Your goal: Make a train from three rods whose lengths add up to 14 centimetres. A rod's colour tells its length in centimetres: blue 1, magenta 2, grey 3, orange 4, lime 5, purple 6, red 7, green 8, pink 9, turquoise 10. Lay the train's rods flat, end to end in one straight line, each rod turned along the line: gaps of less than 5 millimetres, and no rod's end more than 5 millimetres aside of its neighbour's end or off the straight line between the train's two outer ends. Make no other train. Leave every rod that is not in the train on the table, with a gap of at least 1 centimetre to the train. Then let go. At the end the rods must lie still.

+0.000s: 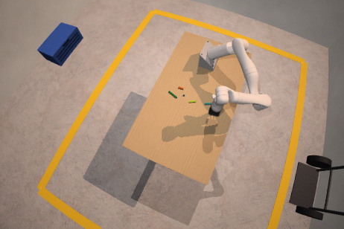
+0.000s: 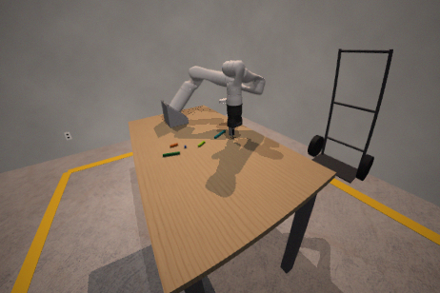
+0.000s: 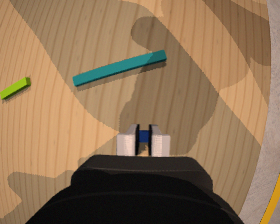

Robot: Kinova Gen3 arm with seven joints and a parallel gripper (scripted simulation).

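My gripper is now 17 cm to the left of the lime rod, 4 cm past it and 3 cm above it. Also, from my hand: green rod 33 cm to the right, 4 cm behind, 3 cm below; then orange rod 29 cm to the right, 11 cm behind, 3 cm below; then turquoise rod 7 cm behind, 3 cm to the right, 3 cm below.
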